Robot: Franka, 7 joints.
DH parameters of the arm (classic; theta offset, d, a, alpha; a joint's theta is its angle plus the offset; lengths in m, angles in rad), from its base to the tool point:
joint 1: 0 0.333 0 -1.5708
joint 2: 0 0 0 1.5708
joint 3: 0 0.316 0.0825 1.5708
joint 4: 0 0 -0.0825 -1.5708
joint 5: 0 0.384 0 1.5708
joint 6: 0 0 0.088 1.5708
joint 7: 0 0.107 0 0
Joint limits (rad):
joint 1: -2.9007..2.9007
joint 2: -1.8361..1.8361
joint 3: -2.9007..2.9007
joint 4: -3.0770..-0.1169
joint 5: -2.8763..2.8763
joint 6: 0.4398..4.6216
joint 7: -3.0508..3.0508
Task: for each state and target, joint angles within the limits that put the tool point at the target. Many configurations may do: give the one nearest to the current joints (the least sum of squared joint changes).
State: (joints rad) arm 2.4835 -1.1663 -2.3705 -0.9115 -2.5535 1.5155 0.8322
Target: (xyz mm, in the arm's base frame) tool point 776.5 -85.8 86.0
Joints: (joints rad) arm 2.7193 -1.4677 -2.3651 -1.0032 -2.5629 1.6484 0.8322
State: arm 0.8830 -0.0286 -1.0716 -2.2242 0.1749 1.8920 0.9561
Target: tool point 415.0 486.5 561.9
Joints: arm 1.3936 0.1700 -0.5845 -1.6423 0.2237 2.1330 0.9561
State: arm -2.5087 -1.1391 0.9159 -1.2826 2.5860 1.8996 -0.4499
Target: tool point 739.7 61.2 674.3
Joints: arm -2.4567 -1.3516 1.0415 -1.1064 2.5885 1.8777 -0.4499
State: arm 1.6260 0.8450 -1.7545 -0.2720 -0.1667 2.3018 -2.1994
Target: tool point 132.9 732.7 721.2
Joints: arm 1.5764 1.1145 -1.7075 -0.1789 -0.1485 2.1012 -2.1994
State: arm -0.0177 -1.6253 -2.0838 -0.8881 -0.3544 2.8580 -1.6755
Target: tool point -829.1 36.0 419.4
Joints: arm -0.4489 -1.3071 -2.0171 -0.8673 -0.4123 3.1894 -1.6755
